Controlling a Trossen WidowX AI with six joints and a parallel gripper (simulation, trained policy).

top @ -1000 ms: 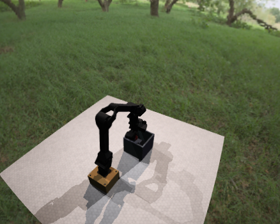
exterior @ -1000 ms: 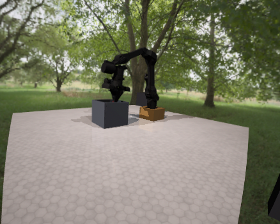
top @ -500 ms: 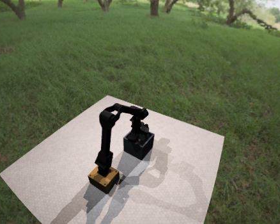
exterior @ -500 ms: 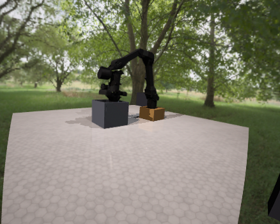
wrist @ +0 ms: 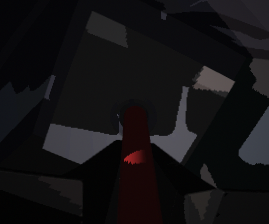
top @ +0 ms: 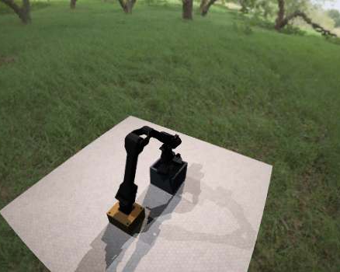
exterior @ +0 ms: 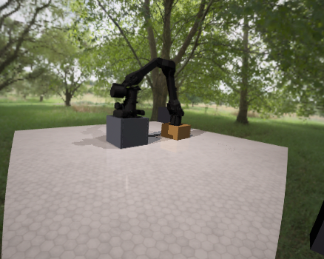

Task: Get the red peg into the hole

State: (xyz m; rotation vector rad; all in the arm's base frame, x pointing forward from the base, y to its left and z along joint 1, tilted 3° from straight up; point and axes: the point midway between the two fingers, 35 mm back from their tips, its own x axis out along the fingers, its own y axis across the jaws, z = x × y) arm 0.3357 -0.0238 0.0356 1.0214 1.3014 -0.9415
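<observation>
The red peg lies 20 mm above my gripper tip and 10 mm to the right of it. The rest, counted from my gripper tip: plate (30 mm below, 10 mm to the right, 10 mm ahead).
</observation>
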